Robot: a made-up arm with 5 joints. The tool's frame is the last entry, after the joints. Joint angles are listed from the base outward. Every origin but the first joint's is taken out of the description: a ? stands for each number. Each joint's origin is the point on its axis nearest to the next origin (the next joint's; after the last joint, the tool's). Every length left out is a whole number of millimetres.
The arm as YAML. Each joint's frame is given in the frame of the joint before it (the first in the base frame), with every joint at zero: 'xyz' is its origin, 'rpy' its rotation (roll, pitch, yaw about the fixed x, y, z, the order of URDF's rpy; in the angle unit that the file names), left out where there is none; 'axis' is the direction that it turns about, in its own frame. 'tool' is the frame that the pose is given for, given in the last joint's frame.
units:
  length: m
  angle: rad
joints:
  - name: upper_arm
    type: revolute
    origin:
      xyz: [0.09, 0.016, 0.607]
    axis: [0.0, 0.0, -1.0]
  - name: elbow
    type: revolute
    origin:
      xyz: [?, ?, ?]
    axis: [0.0, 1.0, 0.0]
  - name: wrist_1
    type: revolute
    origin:
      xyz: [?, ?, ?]
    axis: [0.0, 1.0, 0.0]
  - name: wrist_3
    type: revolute
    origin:
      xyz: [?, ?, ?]
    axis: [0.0, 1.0, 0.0]
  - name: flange
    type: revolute
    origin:
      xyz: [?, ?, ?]
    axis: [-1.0, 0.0, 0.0]
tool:
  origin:
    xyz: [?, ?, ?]
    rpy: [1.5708, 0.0, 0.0]
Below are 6 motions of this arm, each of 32 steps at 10 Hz.
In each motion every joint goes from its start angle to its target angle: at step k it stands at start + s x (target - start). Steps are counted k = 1, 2, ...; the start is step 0. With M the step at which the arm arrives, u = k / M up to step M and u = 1 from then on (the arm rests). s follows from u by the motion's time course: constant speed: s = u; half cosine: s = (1 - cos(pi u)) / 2; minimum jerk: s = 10 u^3 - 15 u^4 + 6 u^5.
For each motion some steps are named. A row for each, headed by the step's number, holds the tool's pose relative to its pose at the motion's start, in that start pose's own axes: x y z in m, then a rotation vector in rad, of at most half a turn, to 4 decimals.
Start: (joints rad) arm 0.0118 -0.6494 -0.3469 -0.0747 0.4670
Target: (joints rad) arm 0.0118 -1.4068 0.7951 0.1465 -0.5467
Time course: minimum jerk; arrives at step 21
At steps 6, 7, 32:
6: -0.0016 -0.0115 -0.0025 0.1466 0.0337 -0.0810
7: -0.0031 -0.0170 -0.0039 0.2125 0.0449 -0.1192
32: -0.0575 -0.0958 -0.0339 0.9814 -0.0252 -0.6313

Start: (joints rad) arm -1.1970 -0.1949 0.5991 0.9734 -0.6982
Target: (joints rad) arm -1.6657 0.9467 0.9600 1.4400 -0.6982
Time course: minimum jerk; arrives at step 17
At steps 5, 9, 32:
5: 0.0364 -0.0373 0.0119 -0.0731 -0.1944 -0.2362
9: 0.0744 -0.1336 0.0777 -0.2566 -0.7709 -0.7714
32: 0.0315 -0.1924 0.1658 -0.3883 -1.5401 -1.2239

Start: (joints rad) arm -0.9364 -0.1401 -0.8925 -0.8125 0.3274
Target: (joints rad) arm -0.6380 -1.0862 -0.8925 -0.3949 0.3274
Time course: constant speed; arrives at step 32
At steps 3, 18, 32:
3: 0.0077 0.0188 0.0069 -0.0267 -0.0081 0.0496
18: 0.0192 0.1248 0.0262 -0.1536 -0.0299 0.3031
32: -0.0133 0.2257 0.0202 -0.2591 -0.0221 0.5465

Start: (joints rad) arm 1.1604 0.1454 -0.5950 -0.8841 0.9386
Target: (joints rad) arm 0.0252 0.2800 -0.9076 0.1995 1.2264
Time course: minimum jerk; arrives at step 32
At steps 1, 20, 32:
1: 0.0000 0.0000 0.0000 0.0002 0.0003 -0.0001
20: -0.0126 0.1554 -0.0583 0.5084 0.7519 0.0750
32: -0.0400 0.2269 -0.0396 0.6447 1.0393 0.2760

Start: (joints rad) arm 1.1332 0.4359 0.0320 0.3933 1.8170
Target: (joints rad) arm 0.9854 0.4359 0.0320 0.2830 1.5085
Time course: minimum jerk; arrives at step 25
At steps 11, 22, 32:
11: -0.0045 0.0155 0.0072 0.0771 -0.0492 0.0298
22: -0.0131 0.0395 0.0163 0.1983 -0.1177 0.0903
32: -0.0133 0.0401 0.0165 0.2012 -0.1192 0.0920

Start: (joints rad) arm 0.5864 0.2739 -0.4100 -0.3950 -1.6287
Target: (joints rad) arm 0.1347 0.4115 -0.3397 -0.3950 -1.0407
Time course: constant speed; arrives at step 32
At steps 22, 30, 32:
22: -0.0227 -0.0875 0.0268 -0.2631 -0.1005 -0.2967
30: -0.0376 -0.1197 0.0324 -0.3645 -0.1048 -0.4191
32: -0.0419 -0.1277 0.0335 -0.3901 -0.1029 -0.4505

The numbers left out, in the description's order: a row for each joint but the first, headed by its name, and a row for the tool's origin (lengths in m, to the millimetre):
elbow: 0.037 0.046 0.0
wrist_1: 0.038 0.0 0.071
wrist_3: 0.13 0.0 0.028
flange: 0.1 0.0 0.023
tool: 0.0 -0.019 0.014

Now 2 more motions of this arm.
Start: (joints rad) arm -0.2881 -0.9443 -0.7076 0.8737 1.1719
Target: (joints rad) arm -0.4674 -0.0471 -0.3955 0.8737 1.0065
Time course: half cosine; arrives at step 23
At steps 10, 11, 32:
10: 0.0798 -0.0331 -0.0994 0.1015 0.4633 -0.1453
11: 0.0879 -0.0383 -0.1197 0.1153 0.5418 -0.1712
32: 0.0895 -0.0723 -0.2915 0.1772 1.1574 -0.3927

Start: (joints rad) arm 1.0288 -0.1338 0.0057 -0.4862 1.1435
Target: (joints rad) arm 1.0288 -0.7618 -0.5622 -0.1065 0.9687
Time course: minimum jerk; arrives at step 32
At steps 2, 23, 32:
2: -0.0001 0.0002 0.0006 0.0004 -0.0016 0.0008
23: -0.1178 0.0834 0.1916 0.1442 -0.6163 0.3387
32: -0.1525 0.0920 0.2120 0.1650 -0.7113 0.4023

